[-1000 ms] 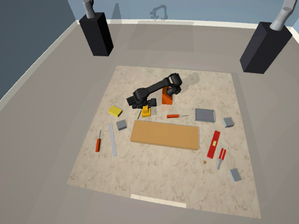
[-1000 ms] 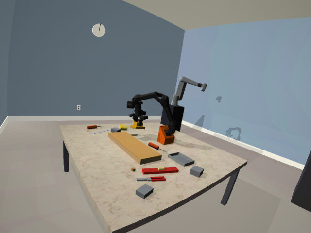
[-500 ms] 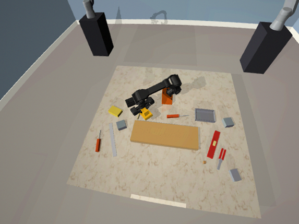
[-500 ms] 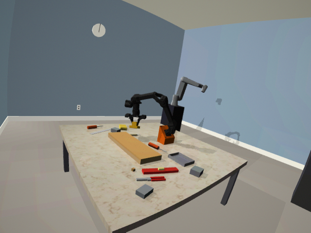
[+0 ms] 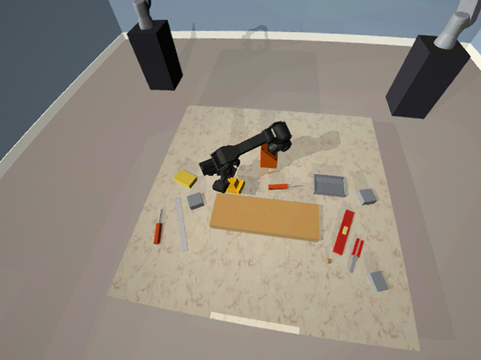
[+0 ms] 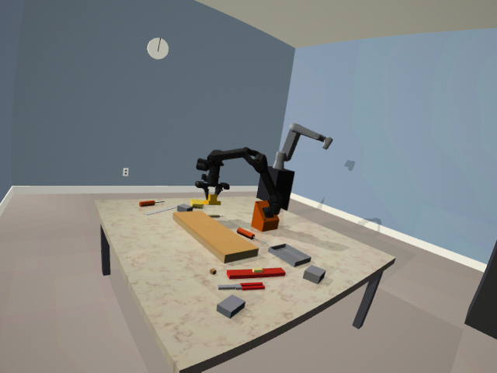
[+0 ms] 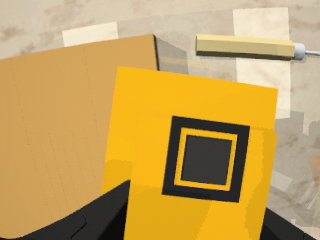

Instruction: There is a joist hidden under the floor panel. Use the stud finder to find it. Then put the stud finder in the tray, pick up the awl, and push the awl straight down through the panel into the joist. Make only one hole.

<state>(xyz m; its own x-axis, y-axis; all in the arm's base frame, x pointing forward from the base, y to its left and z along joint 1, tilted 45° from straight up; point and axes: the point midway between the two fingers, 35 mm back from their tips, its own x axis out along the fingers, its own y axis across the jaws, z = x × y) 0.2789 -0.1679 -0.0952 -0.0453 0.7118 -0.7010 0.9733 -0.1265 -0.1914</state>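
My gripper tip is now 20 mm below the yellow stud finder and 10 mm to the left of it. Round my gripper tip: square light: 30 mm to the right, 30 mm above, 10 mm behind; yellow block: 280 mm to the right, 110 mm below, 70 mm behind; awl: 120 mm below, 90 mm behind, 50 mm to the right.
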